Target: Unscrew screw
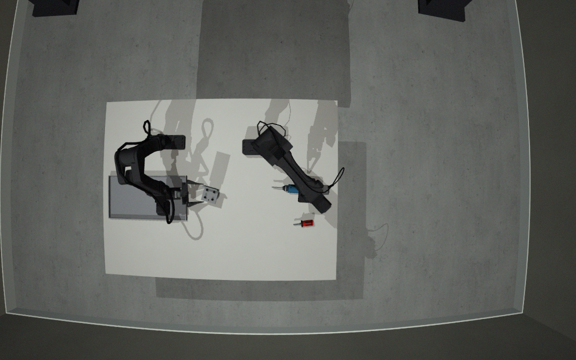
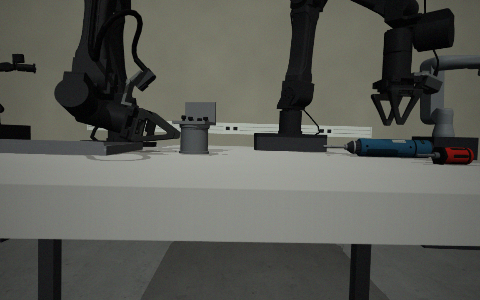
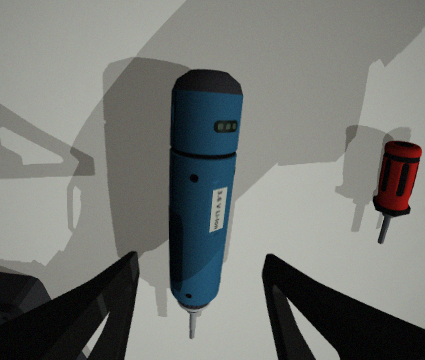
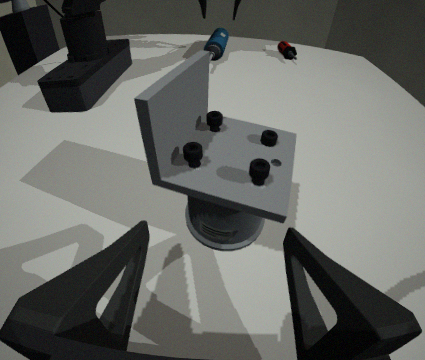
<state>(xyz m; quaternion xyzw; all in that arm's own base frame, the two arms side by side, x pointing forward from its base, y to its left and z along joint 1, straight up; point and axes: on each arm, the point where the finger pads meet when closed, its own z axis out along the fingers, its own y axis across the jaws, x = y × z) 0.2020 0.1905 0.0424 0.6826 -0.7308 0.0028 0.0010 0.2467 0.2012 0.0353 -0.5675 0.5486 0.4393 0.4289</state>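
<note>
Now: right hand 50 mm to the right of the joint module and 10 mm above it. From my right hand the other things lie so: flat grey plate 40 mm ahead, 290 mm to the right, 30 mm below; grey l-shaped bracket 50 mm to the left, 30 mm above; screwdriver bit 50 mm behind, 350 mm to the left, 20 mm below.
</note>
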